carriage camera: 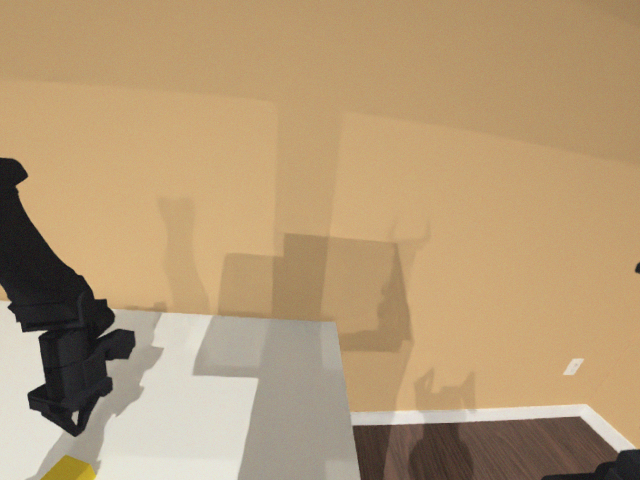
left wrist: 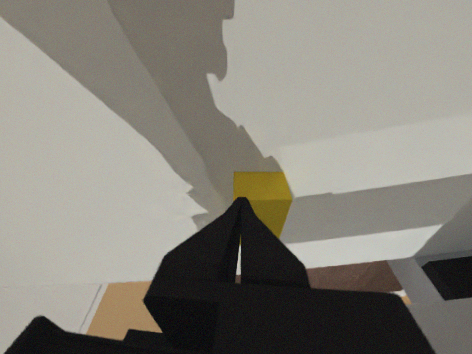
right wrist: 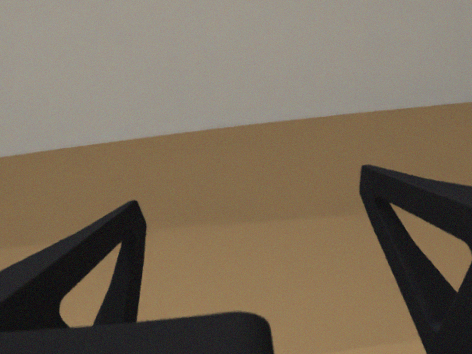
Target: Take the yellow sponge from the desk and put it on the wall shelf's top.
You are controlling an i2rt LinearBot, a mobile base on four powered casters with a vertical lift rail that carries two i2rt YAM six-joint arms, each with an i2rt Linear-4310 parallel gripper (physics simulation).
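Frame: origin at the left arm's base, x left, y back, z up, level; metres.
Where they show: left gripper, between the fingertips: (carriage camera: 79,433) (left wrist: 242,203); right gripper, between the fingertips: (right wrist: 249,195).
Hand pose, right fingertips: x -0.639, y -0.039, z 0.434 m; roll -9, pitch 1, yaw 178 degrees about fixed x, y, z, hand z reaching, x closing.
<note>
Things, the pixels of their top centre, and the offset from my right fingertips. Level surfaces: height alone.
- yellow sponge, centre of its top: (left wrist: 258,226) dz -0.556, dx +0.693, dy -0.090 m
- white desk, height of its surface: dz -0.596 m
- white outlet, centre of its top: (carriage camera: 578,358) dz -0.858, dx -1.180, dy -0.688 m
- dark wood floor, height of its surface: dz -1.316 m
The yellow sponge (carriage camera: 69,469) (left wrist: 262,187) lies on the white desk (carriage camera: 175,418) (left wrist: 350,75). In the carriage view it is cut off by the bottom edge at the lower left. My left gripper (carriage camera: 76,432) (left wrist: 242,203) is shut with its fingertips together and nothing between them. It is above the desk, apart from the sponge, and in the left wrist view its tips cover part of the sponge. My right gripper (right wrist: 249,195) is open and empty, with the tan wall and a pale surface behind it. The wall shelf does not show in these views.
The tan wall (carriage camera: 465,232) rises behind the desk, with a white outlet (carriage camera: 573,366) low at the right. The desk's right edge runs down the middle of the carriage view, beside the dark wood floor (carriage camera: 506,439). Part of the right arm (carriage camera: 615,467) shows at the lower right corner.
</note>
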